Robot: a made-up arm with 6 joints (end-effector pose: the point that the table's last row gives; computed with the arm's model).
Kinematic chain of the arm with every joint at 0, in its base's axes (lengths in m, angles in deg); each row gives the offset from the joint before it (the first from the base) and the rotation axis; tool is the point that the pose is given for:
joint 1: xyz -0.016 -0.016 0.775 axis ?
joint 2: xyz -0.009 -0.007 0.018 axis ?
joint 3: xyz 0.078 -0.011 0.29 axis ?
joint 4: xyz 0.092 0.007 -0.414 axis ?
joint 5: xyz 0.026 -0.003 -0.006 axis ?
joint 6: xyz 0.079 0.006 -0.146 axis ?
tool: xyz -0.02 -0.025 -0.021
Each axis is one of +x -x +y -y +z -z.
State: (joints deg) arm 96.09 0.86 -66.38 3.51 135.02 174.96
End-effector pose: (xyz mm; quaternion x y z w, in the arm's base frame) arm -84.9 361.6 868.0 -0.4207 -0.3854 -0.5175 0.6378
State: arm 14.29 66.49 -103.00 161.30 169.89 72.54
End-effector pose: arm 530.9 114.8 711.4 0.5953 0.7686 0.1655 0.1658
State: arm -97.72 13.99 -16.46 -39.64 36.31 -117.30
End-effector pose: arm -55.5 -283.0 440.8 0.2950 0.0250 0.4682 0.8325
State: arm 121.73 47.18 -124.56 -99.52 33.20 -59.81
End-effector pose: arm -480.2 727.9 913.7 0.4131 0.5311 -0.5927 0.4427
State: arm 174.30 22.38 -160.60 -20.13 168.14 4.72
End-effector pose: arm -332.6 68.0 1257.4 -0.2548 -0.0767 0.9331 0.2417
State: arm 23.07 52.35 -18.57 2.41 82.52 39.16
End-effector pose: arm -47.4 -39.3 524.9 -0.4314 0.7315 -0.0928 0.5197
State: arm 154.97 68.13 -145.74 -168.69 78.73 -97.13
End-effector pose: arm -802.9 374.0 913.7 0.8530 0.4702 0.0404 0.2229
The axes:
joint 1: +z
joint 2: +y
joint 3: +y
joint 4: -z
joint 5: +y
joint 6: -z

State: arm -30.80 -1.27 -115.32 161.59 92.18 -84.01
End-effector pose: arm 375.0 -187.1 1514.9 0.4866 -0.8238 0.2893 0.0300
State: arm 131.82 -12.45 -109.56 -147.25 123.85 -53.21
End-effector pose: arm -103.4 193.7 1510.4 -0.6260 -0.5066 0.3045 0.5087
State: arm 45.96 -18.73 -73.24 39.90 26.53 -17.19
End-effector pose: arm 406.9 365.2 1197.0 0.4103 -0.4193 0.2655 0.7651
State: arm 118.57 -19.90 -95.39 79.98 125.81 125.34
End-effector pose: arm -268.9 149.3 1343.8 -0.3525 0.4324 0.2810 0.7809
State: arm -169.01 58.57 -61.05 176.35 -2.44 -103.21
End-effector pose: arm -268.1 -55.6 293.8 0.0012 -0.0007 0.8565 0.5162
